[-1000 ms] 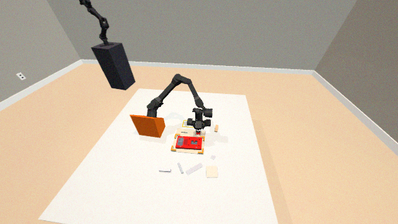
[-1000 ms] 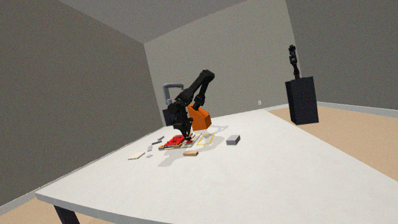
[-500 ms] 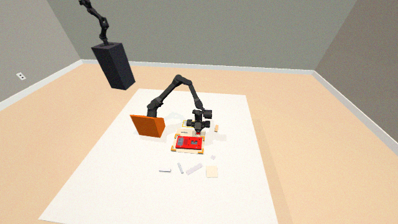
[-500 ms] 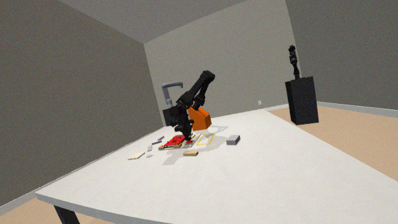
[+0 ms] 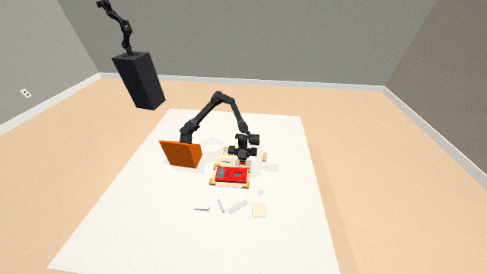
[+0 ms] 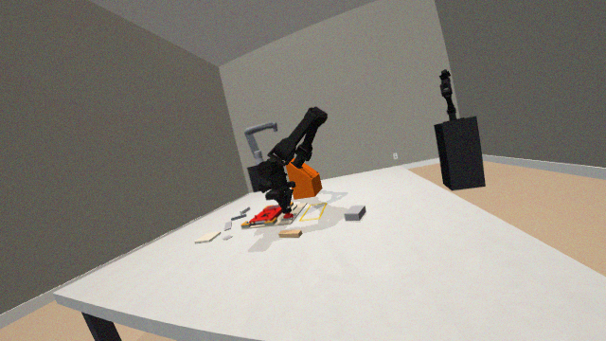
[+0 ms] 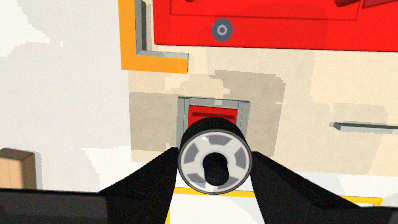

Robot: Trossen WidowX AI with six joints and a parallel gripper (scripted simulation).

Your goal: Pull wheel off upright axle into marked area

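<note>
The wheel is right at my gripper tip. The rest, counted from my gripper tip: grey block (280 mm to the left, 30 mm below, 10 mm ahead); then black axle (10 mm below); then wooden block (140 mm ahead, 90 mm to the left, 30 mm below).
</note>
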